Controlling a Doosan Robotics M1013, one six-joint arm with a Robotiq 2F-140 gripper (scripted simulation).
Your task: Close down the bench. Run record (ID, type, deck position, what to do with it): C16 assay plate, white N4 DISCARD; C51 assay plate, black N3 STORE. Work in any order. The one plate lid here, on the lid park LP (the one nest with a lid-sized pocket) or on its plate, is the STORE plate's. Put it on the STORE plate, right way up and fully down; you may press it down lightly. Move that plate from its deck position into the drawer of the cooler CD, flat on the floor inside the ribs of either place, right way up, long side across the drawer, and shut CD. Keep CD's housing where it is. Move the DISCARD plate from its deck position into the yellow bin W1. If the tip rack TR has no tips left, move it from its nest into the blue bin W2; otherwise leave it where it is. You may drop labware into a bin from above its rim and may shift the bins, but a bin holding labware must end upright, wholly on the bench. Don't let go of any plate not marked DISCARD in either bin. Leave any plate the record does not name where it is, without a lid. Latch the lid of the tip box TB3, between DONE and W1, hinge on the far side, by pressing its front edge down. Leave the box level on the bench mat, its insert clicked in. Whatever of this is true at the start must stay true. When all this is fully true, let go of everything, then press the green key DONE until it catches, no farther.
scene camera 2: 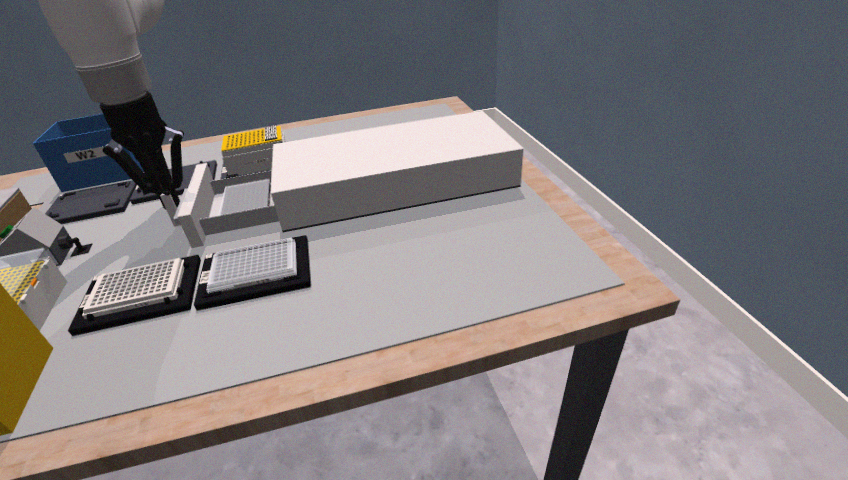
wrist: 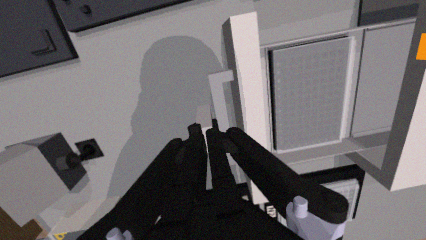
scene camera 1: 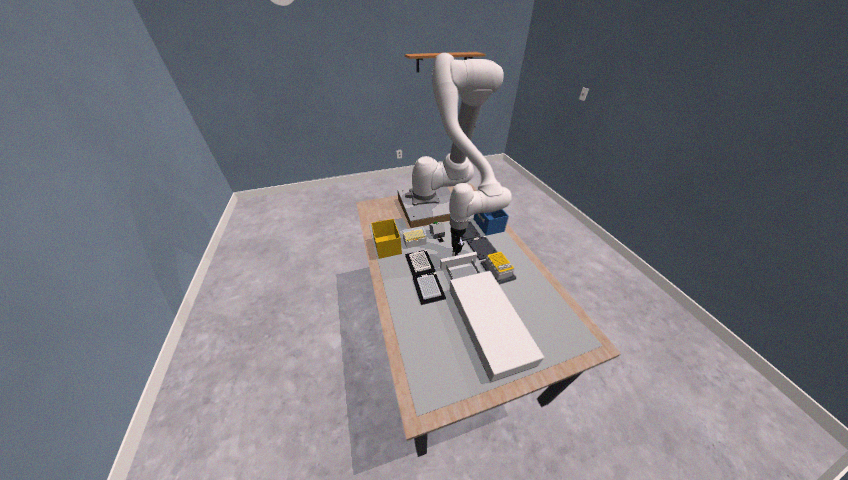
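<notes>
My gripper [scene camera 2: 180,222] is there in the wrist view too [wrist: 205,115]. I can see a white cooler CD [scene camera 2: 327,179], and the white cooler CD is also visible to me in scene camera 1 [scene camera 1: 505,347] and in the wrist view [wrist: 390,165]. There is a white plate [scene camera 2: 122,290], and there is a blue bin W2 [scene camera 2: 75,162], which is out of frame in the wrist view. I see a yellow bin W1 [scene camera 1: 388,241] as well; in the wrist view the yellow bin W1 is out of frame.
</notes>
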